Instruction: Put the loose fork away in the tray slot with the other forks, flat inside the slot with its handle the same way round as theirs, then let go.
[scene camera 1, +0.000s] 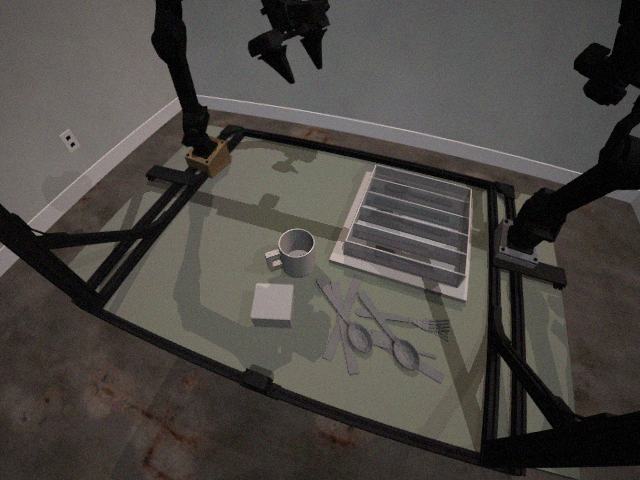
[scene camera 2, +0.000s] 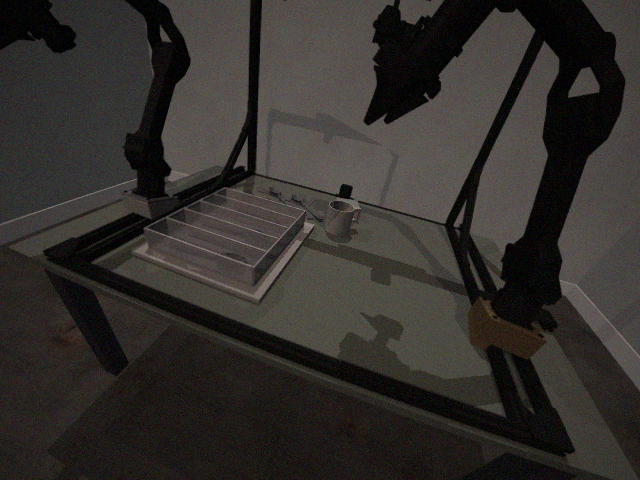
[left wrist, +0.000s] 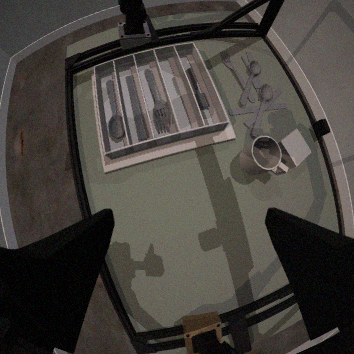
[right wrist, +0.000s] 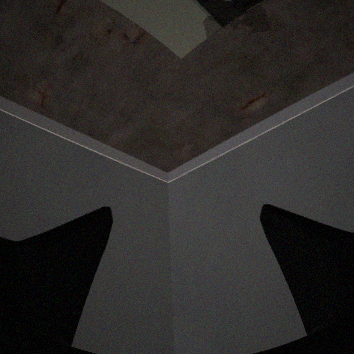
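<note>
The loose fork (scene camera 1: 406, 320) (left wrist: 237, 74) lies on the table among other cutlery, tines right in scene camera 1; a spoon's handle crosses it. In scene camera 2 I cannot make it out clearly. The tray (scene camera 1: 403, 281) (scene camera 2: 201, 264) (left wrist: 169, 138) has several slots. In the left wrist view its middle slot holds the tray forks (left wrist: 161, 112), tines toward the bottom and handles toward the top. My left gripper (scene camera 1: 307, 75) (scene camera 2: 376, 122) (left wrist: 192, 217) is open and empty, high above the table, away from the fork. My right gripper (right wrist: 187, 214) is open and empty, facing a wall corner.
A mug (scene camera 1: 298, 260) (scene camera 2: 338, 221) (left wrist: 266, 152) stands between the tray and a white block (scene camera 1: 272, 303) (left wrist: 296, 147). Two spoons (scene camera 1: 359, 336) (scene camera 1: 405, 354) and several flat pieces lie crossed near the fork. Tray slots also hold a spoon (left wrist: 116, 127) and other utensils. Black rails edge the table.
</note>
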